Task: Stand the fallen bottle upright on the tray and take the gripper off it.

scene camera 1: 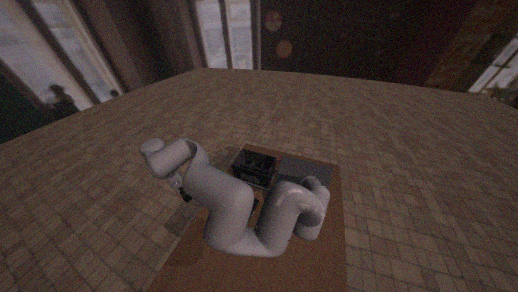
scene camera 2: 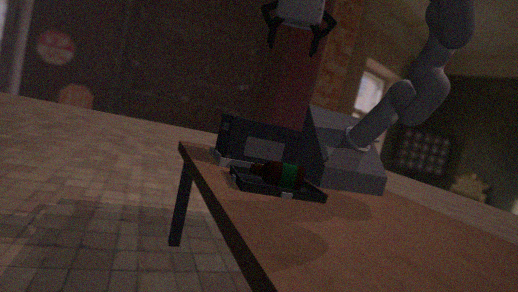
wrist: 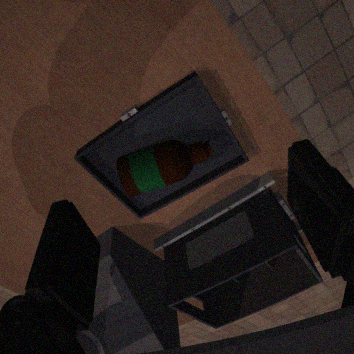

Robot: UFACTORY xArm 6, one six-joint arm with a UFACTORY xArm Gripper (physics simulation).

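Where they show: gripper, fingertip midpoint: [scene camera 1: 185, 193] [scene camera 2: 290, 51] [wrist: 183, 198]; arm's base, link origin: [scene camera 2: 356, 140] [wrist: 85, 346].
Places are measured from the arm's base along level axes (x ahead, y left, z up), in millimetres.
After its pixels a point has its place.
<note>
A dark brown bottle [scene camera 2: 270, 173] @(x 474, y 179, z -149 mm) [wrist: 172, 162] @(x 462, y 166, z -120 mm) with a green band lies on its side in the shallow black tray [scene camera 2: 265, 190] @(x 512, y 239, z -182 mm) [wrist: 192, 112] @(x 526, y 177, z -189 mm). In the wrist view its neck points right. In the scene camera 1 view the arm hides the bottle, and a dark sliver of the tray [scene camera 1: 255, 204] @(x 313, y 111, z -189 mm) shows. My gripper [scene camera 1: 184, 194] @(x 572, y 306, z 157 mm) [scene camera 2: 292, 51] @(x 572, y 306, z 157 mm) [wrist: 183, 198] @(x 572, y 306, z 157 mm) is open and empty. It hangs high above the table, well clear of the bottle; in the wrist view its two black fingers stand wide apart at the left and right.
A black crate [scene camera 1: 254, 169] @(x 392, y -119, z -114 mm) [scene camera 2: 235, 137] @(x 514, y -40, z -88 mm) [wrist: 220, 240] @(x 405, y -30, z -104 mm) with dividers and a pale label stands beside the tray. A large grey block [scene camera 1: 305, 170] @(x 42, y -64, z 58 mm) [scene camera 2: 350, 172] @(x 100, y 110, z -121 mm) [wrist: 140, 295] @(x 208, y 5, z -56 mm) under the arm's base is next to the crate. The wooden table [scene camera 1: 320, 260] @(x -111, y 315, z -194 mm) [scene camera 2: 400, 240] @(x 288, y 494, z -194 mm) has an edge near the tray.
</note>
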